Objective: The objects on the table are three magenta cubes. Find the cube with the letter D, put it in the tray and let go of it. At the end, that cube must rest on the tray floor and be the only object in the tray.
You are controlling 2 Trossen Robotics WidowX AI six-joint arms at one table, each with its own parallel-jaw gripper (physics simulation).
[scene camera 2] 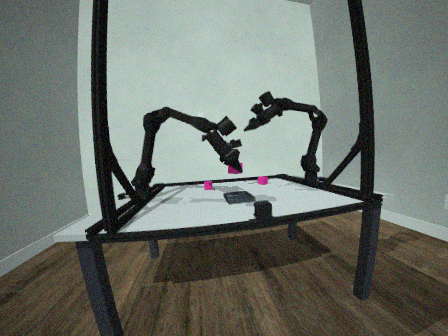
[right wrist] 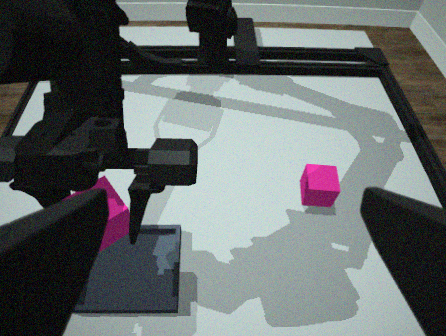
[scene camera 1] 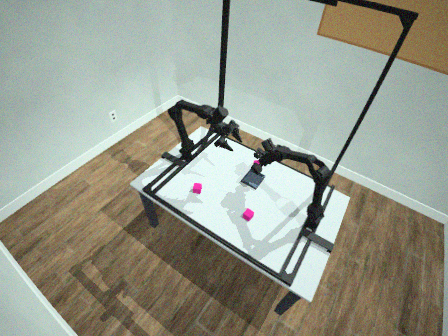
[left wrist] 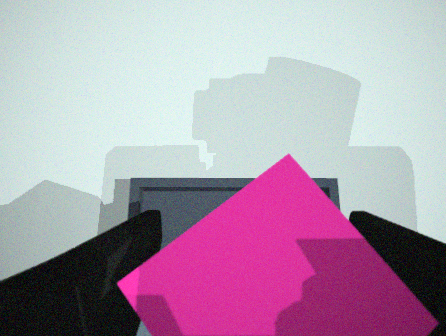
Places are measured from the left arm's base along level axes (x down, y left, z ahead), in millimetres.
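Where they show: left gripper, fingertip midpoint: (scene camera 2: 240, 171) (left wrist: 254, 224); right gripper, fingertip midpoint: (scene camera 2: 246, 129) (right wrist: 237, 200) (scene camera 1: 237, 146); left arm's base, origin of the base link: (scene camera 2: 143, 196) (right wrist: 212, 55) (scene camera 1: 311, 224); right arm's base, origin of the base link: (scene camera 2: 311, 181) (scene camera 1: 186, 157).
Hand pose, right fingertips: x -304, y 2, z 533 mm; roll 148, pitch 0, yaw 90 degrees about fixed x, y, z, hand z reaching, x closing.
Each offset is from my right fingertips to the centre of the thing. Level surfaces: height alone.
My left gripper (scene camera 1: 257, 167) (scene camera 2: 235, 164) (left wrist: 254, 224) is shut on a magenta cube {dx +185, dy -117, dz -94 mm} (scene camera 1: 256, 162) (scene camera 2: 235, 170) (left wrist: 235, 250) (right wrist: 118, 222), tilted corner-up and held in the air. The dark blue-grey tray {dx +314, dy -116, dz -87 mm} (scene camera 1: 253, 180) (scene camera 2: 239, 197) (left wrist: 200, 182) (right wrist: 140, 280) shows below and behind it, partly hidden. A second magenta cube {dx +301, dy +155, dz -201 mm} (scene camera 1: 248, 215) (scene camera 2: 208, 185) (right wrist: 321, 185) and a third magenta cube {dx +301, dy +174, dz +151 mm} (scene camera 1: 197, 188) (scene camera 2: 263, 180) lie on the table, apart from the tray. No letter is readable. My right gripper (scene camera 1: 236, 145) (scene camera 2: 246, 130) (right wrist: 237, 200) is open and empty, raised high.
Dark rails edge the white table {dx +323 mm} (scene camera 1: 220, 200), and tall black posts (scene camera 1: 224, 55) (scene camera 2: 361, 100) rise around it. A small black block (scene camera 2: 263, 210) stands at the near rail in scene camera 2. The left arm reaches close to the tray, with the right arm raised nearby.
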